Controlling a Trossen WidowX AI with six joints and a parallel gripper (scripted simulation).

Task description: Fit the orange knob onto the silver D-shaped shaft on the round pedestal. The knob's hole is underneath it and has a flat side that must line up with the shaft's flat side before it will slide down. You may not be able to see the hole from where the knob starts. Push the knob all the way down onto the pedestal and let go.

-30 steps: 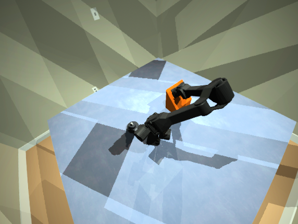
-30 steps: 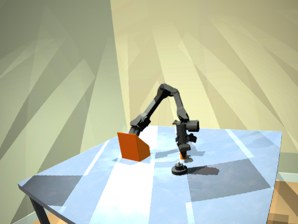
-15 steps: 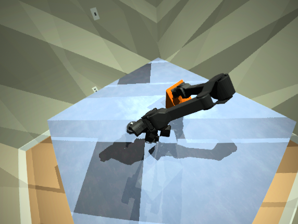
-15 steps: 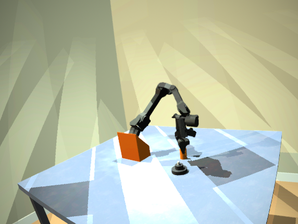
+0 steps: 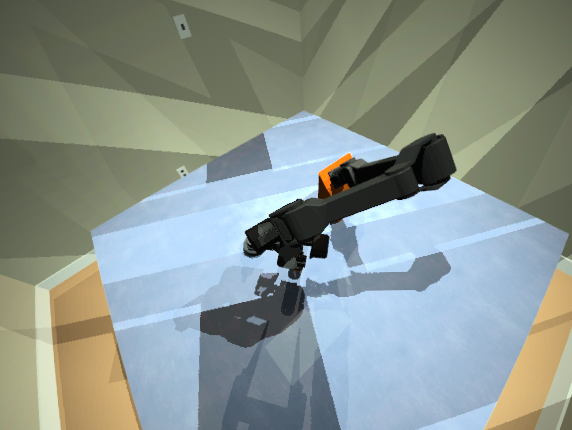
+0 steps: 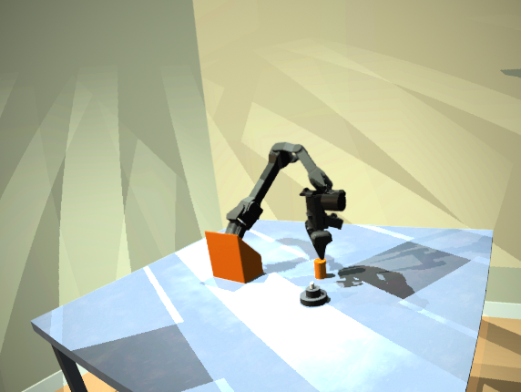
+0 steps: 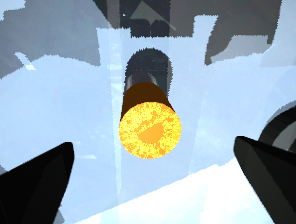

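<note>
My gripper tip is 40 mm above the orange knob. Round my gripper tip: round pedestal: 70 mm ahead, 150 mm to the right, 50 mm below.
</note>
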